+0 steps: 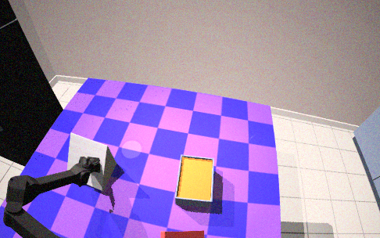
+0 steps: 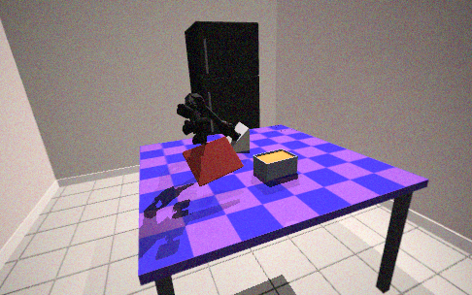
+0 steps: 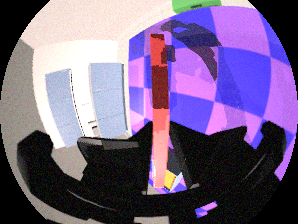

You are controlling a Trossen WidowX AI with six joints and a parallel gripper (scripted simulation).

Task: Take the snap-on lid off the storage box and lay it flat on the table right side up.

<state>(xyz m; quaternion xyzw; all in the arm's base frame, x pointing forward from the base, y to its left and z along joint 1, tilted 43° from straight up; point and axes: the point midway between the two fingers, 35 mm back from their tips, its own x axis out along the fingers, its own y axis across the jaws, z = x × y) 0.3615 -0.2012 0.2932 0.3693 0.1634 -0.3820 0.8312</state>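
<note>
Right now my gripper tip is 6 cm short of the red lid, 2 cm to the right of it and 5 cm above it. The rest, counted from my gripper tip: storage box (7 cm ahead, 36 cm to the left, 15 cm below).
</note>
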